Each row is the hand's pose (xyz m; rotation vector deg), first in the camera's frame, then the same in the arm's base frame.
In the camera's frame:
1: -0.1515 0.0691 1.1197 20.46 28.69 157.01
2: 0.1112 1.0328 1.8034 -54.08 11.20 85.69
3: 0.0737 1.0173 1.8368 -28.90 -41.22 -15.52
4: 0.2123 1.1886 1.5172 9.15 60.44 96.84
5: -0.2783 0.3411 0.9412 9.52 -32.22 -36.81
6: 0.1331 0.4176 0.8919 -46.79 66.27 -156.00
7: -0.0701 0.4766 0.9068 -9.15 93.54 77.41
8: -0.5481 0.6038 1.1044 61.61 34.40 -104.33
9: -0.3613 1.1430 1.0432 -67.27 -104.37 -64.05
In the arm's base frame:
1: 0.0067 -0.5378 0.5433 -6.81 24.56 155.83
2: 0.0217 0.4375 1.2600 -68.55 -2.55 75.33
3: -0.0248 0.4222 1.2791 -27.24 -60.53 -20.14
4: 0.2127 0.5901 1.0220 -8.00 46.46 94.08
5: -0.0535 -0.2693 0.3283 15.24 -51.35 -34.82
6: 0.3503 -0.1903 0.4189 -18.98 60.52 -156.08
7: 0.1538 -0.1327 0.3637 -21.98 77.61 70.93
8: -0.3632 -0.0065 0.3871 76.54 21.91 -90.75
9: -0.1681 0.5332 0.3836 -59.15 -119.69 -78.53

